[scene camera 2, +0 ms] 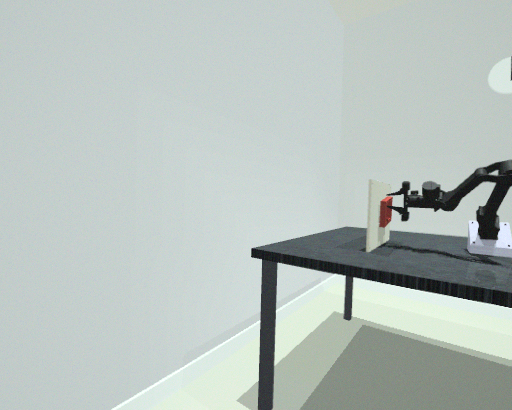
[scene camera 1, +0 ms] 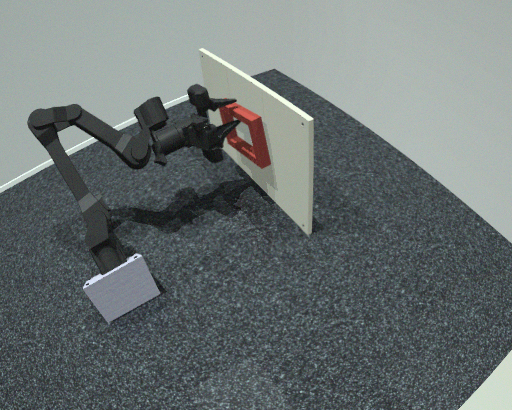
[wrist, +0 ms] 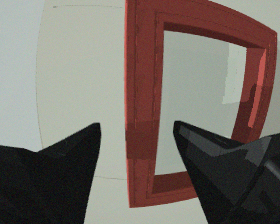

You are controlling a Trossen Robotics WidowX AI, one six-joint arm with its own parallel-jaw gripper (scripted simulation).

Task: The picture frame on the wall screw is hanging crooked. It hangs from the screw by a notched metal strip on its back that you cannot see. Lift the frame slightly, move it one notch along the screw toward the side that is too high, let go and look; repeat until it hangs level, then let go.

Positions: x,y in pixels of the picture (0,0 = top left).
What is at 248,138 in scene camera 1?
A picture frame.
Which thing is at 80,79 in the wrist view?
A wall board.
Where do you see a wall board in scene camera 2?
At 375,236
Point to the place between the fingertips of my gripper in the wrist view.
At 137,128
